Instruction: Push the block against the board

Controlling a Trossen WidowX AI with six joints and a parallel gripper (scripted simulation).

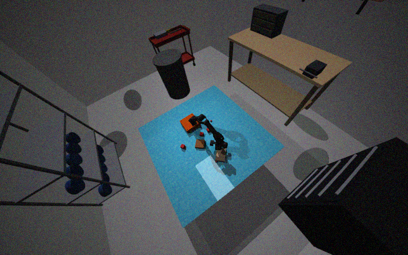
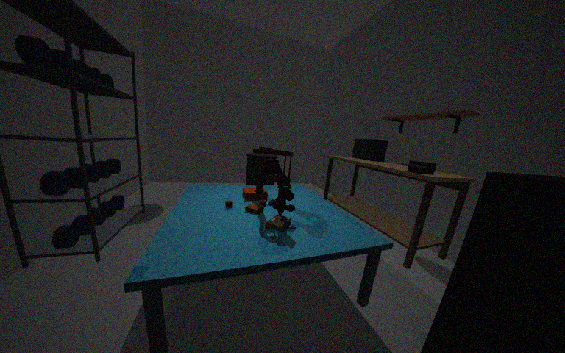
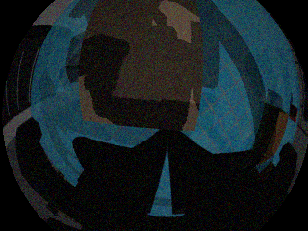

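Now: gripper tip 17 cm past the square brown block and 14 cm to the left of it. Round my gripper tip: tan board (8 cm ahead, 4 cm to the right).
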